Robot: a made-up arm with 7 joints.
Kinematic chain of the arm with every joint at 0, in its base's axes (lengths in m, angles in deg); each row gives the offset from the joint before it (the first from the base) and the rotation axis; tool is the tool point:
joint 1: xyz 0 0 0.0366 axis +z
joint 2: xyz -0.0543 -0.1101 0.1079 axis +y
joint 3: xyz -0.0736 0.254 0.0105 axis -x
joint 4: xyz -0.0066 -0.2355 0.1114 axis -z
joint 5: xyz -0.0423 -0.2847 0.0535 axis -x
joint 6: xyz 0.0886 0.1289 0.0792 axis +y
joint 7: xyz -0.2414 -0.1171 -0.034 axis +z
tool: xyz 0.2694 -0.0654 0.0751
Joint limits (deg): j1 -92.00..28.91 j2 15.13..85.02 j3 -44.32..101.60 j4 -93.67..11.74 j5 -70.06..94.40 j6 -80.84..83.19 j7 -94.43..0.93
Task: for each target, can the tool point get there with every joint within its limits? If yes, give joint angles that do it. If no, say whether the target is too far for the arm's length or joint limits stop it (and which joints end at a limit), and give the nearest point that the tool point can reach.
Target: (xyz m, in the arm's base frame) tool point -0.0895 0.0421 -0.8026
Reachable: no: joint limits stop it (at a limit: joint 1, joint 3, joint 5, joint 6, joint 7) | nearest point -0.1147 0.0471 -0.5456 | short by 0.258 m
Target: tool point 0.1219 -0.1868 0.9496
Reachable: yes | joints -2.24 22.25 24.47 2.24 21.32 65.14 -87.01
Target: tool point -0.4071 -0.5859 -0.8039
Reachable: no: joint limits stop it (at a limit: joint 2, joint 3, joint 5, joint 6, joint 7) | nearest point -0.3515 -0.5059 -0.4774 | short by 0.341 m
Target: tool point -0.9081 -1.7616 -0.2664
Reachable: no: too far | nearest point -0.4238 -0.8221 -0.0376 | short by 1.081 m
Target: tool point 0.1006 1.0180 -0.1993
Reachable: no: joint limits stop it (at a limit: joint 1, joint 2, joint 3, joint 6, joint 7) | nearest point 0.1043 0.9459 -0.1618 | short by 0.081 m
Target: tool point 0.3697 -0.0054 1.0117
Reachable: yes | joints -77.78 25.91 81.94 2.08 -3.99 17.22 -72.53
